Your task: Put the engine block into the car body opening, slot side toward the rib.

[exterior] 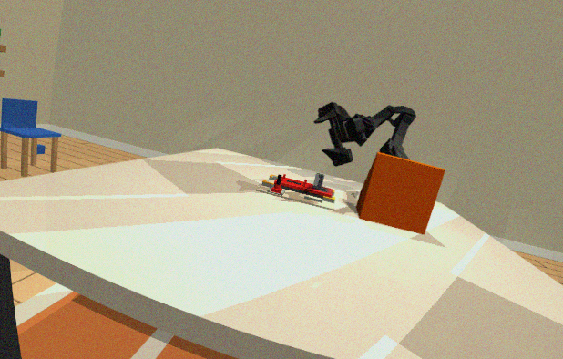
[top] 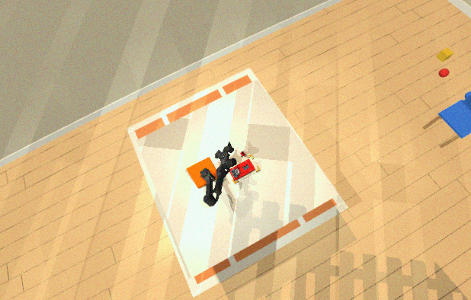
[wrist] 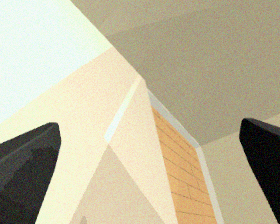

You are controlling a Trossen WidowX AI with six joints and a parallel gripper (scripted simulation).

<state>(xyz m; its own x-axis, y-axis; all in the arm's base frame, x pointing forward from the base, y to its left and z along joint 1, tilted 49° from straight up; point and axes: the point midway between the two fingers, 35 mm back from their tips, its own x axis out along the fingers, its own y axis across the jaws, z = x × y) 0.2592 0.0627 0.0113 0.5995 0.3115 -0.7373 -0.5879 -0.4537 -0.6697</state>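
My gripper tip is 180 mm to the left of the engine block, 160 mm above it and 50 mm past it.
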